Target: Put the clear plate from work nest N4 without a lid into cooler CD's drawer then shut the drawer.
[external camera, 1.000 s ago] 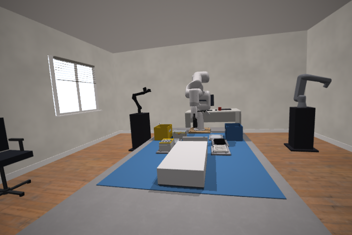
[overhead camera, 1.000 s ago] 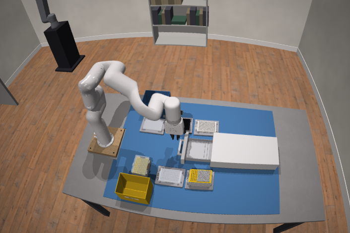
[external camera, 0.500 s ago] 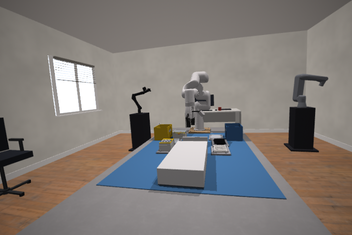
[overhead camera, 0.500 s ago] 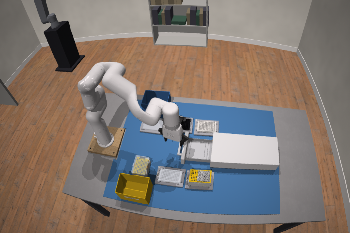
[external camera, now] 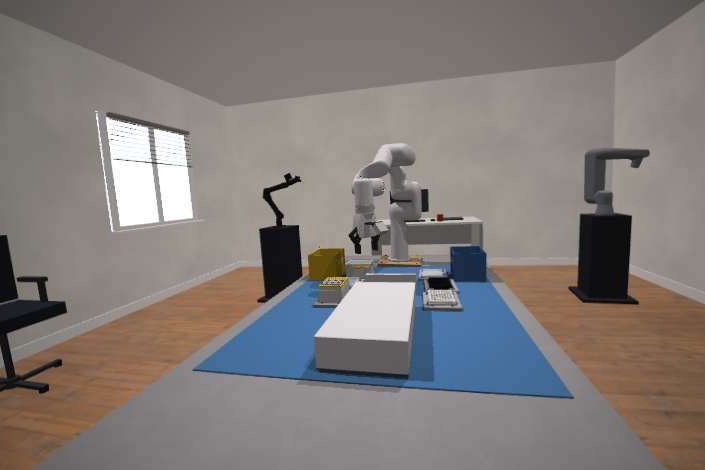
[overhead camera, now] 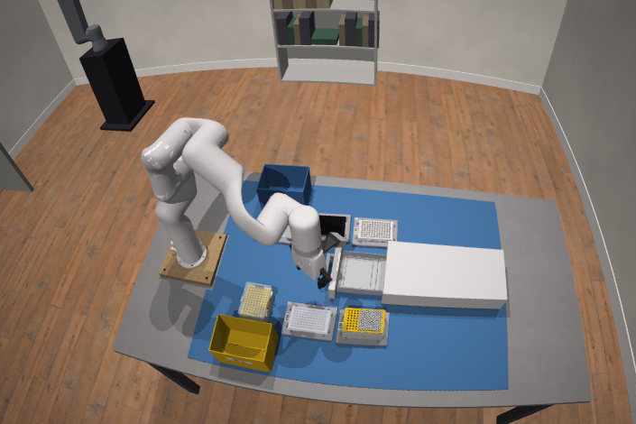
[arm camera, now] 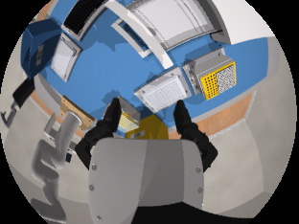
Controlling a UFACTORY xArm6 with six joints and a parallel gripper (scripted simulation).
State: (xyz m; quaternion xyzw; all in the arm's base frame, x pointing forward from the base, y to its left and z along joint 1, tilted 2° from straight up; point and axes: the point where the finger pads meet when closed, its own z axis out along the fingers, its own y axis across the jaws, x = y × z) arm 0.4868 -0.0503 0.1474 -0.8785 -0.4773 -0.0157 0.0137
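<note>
Now: hand 14 cm above the clear plate, 9 cm to the left of it and 1 cm short of it. Round my hand: yellow tip box: 17 cm ahead, 10 cm below, 9 cm to the right; drawer: 15 cm ahead, 13 cm below, 12 cm to the left; yellow bin: 25 cm to the right, 16 cm behind, 12 cm below.
</note>
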